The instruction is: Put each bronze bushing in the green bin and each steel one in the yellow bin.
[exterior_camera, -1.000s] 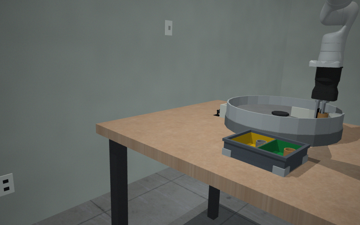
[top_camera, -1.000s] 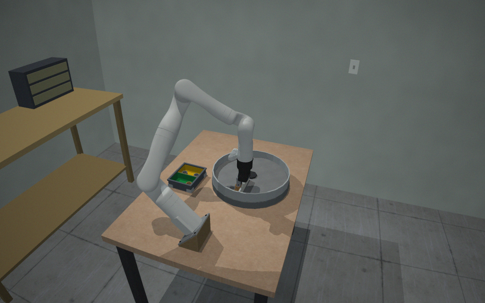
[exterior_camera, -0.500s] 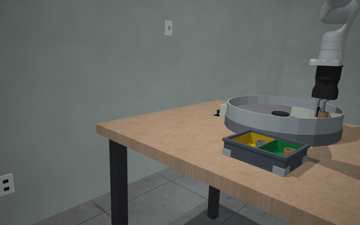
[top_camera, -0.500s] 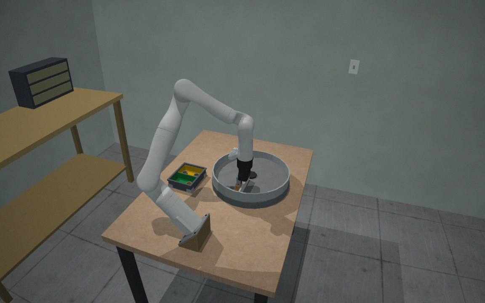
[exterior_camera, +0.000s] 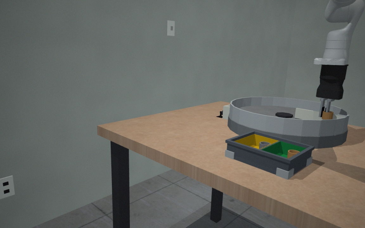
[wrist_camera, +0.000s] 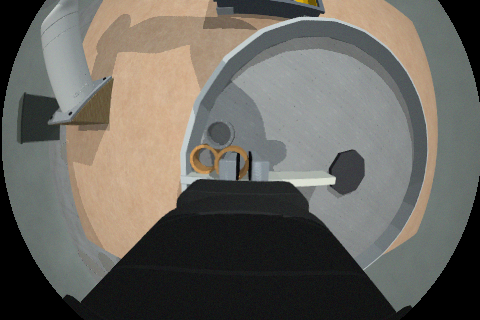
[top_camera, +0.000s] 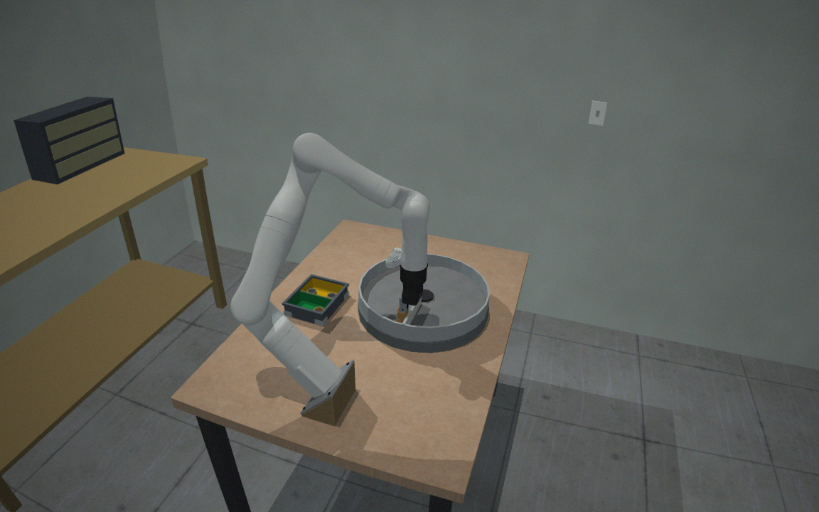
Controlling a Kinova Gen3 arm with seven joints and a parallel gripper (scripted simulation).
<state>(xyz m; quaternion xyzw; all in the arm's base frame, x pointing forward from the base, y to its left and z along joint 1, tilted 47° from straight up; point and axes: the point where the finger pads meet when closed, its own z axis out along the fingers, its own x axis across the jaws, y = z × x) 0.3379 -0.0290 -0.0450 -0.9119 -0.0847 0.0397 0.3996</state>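
Now: hand 320 mm to the right of the bin tray and 70 mm above it. Also, from my hand: grey turntable 150 mm ahead, 50 mm below.
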